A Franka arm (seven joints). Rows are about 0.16 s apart.
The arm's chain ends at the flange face. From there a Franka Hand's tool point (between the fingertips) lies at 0.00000 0.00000 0.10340 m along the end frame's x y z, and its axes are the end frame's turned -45 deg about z.
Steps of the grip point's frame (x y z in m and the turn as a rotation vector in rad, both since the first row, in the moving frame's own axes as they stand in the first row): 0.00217, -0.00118, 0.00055, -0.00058, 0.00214, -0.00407; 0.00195, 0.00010, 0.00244, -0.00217, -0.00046, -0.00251; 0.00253, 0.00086, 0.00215, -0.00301, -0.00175, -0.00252; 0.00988, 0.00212, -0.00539, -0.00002, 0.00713, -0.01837; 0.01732, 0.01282, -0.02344, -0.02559, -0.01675, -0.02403; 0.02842, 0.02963, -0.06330, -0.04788, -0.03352, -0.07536; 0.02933, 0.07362, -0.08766, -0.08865, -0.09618, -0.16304
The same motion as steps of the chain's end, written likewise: 0.00050, -0.00225, 0.00055, 0.00110, 0.00192, -0.00407; 0.00132, -0.00150, 0.00244, -0.00186, 0.00121, -0.00251; 0.00230, -0.00153, 0.00215, -0.00337, 0.00089, -0.00252; 0.00797, -0.00496, -0.00539, 0.00503, 0.00506, -0.01837; 0.02063, -0.00627, -0.02339, -0.02994, 0.00625, -0.02403; 0.03978, -0.00505, -0.06312, -0.05756, 0.01015, -0.07536; 0.07225, 0.01786, -0.08678, -0.13069, -0.00532, -0.16304
